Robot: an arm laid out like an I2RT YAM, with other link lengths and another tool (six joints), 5 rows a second.
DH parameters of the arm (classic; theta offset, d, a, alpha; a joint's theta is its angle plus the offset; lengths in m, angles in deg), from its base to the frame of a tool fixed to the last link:
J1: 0 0.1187 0.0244 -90
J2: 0 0 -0.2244 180
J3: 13.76 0 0.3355 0
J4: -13.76 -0.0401 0.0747 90
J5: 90 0.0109 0 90
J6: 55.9 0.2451 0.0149 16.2
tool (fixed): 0 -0.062 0 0
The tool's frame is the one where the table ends.
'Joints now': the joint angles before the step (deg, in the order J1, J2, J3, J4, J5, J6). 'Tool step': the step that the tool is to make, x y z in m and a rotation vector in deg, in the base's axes. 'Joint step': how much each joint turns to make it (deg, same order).
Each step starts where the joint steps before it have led.
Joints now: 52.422, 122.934, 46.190, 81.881, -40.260, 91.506
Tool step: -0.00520, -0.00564, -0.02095, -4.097, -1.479, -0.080
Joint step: 0.025, -1.048, -1.824, -4.684, -0.050, -4.813
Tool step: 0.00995, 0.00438, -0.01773, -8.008, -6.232, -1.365
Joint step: -0.054, -4.982, 0.292, -15.716, 2.264, -12.457
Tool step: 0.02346, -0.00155, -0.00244, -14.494, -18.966, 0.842
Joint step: -0.002, -11.158, 3.087, -30.177, 7.027, -27.842
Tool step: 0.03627, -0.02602, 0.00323, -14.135, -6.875, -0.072
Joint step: -2.952, -4.678, 6.806, -25.420, 5.551, -15.259
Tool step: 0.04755, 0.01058, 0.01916, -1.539, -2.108, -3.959
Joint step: -2.118, 4.180, 9.427, -5.339, 3.090, -0.842
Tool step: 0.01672, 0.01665, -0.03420, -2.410, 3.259, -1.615
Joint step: 0.063, 10.580, 8.580, -1.295, 0.724, 1.829
